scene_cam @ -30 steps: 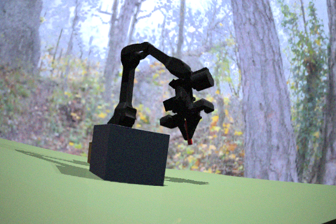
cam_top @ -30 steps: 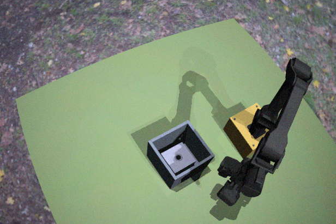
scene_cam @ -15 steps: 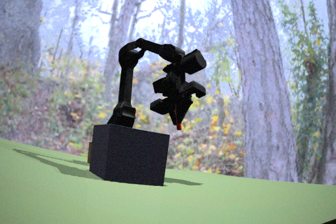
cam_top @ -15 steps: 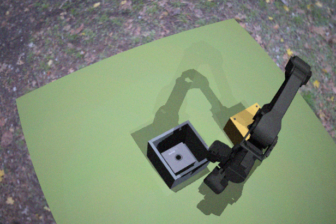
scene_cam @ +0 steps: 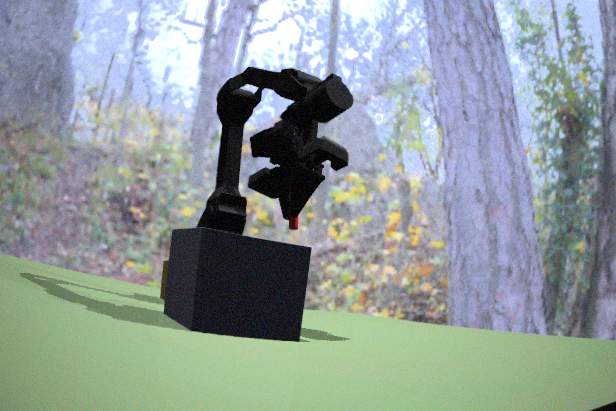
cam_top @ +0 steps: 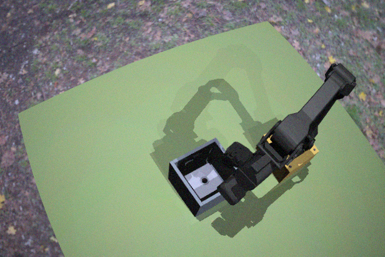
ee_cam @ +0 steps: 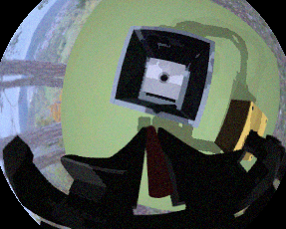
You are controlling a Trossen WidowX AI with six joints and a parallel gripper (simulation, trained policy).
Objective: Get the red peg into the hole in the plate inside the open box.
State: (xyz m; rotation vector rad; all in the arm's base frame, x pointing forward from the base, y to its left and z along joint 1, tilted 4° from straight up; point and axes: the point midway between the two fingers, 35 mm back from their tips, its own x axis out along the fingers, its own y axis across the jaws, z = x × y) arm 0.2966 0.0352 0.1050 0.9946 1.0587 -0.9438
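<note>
The grey plate is 14 cm below my gripper tip, 9 cm to the right of it and 2 cm ahead of it. The rest, counted from my gripper tip: red peg 2 cm above, 1 cm to the left, 1 cm behind.
</note>
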